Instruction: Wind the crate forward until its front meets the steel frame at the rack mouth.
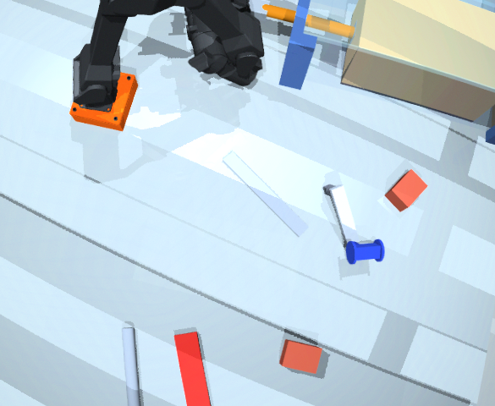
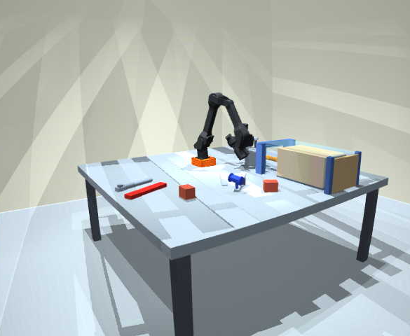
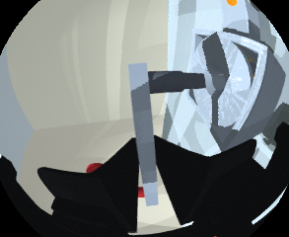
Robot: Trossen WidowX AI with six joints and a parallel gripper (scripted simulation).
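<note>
My gripper tip is 4 cm past the red knob, 3 cm to the left of it and 4 cm below it. The rest, counted from my gripper tip: round winch 3 cm ahead, 12 cm below; then grey crank handle 1 cm behind, 2 cm to the right, 1 cm above; then blue steel frame 21 cm ahead, 5 cm below.
</note>
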